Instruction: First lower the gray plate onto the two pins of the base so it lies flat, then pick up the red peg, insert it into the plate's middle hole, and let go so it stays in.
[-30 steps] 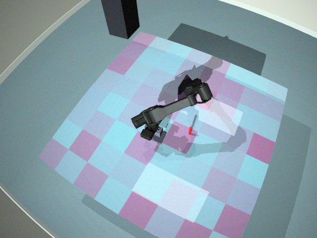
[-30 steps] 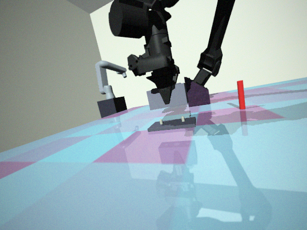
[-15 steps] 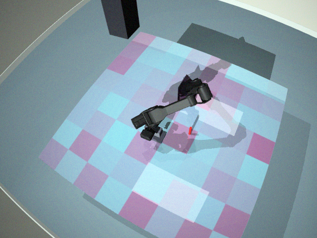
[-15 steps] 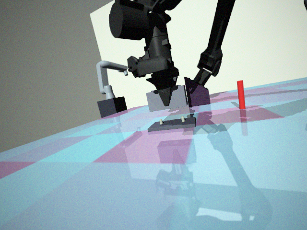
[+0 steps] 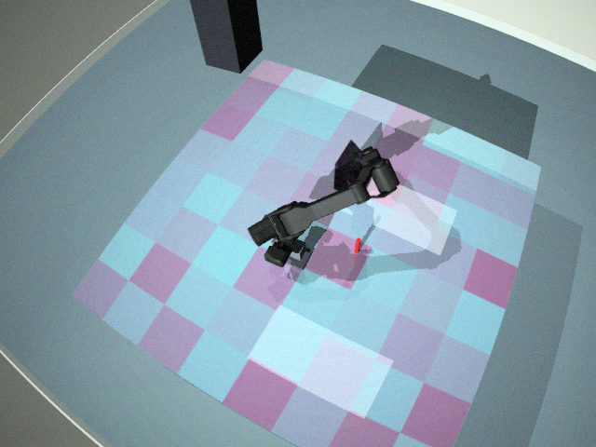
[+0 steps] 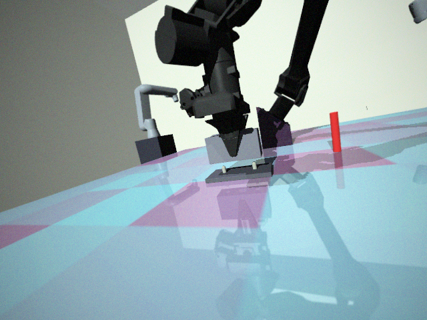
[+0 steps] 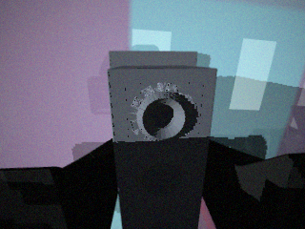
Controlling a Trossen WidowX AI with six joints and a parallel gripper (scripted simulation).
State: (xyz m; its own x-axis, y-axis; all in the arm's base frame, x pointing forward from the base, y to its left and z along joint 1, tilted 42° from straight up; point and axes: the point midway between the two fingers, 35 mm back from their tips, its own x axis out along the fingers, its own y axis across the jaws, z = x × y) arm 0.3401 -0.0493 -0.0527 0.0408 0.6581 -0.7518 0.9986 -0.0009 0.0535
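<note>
The dark base lies 3 cm below my gripper tip. From my gripper tip the other things lie so: red peg: 19 cm to the left, 10 cm behind; gray plate: 3 cm above.
</note>
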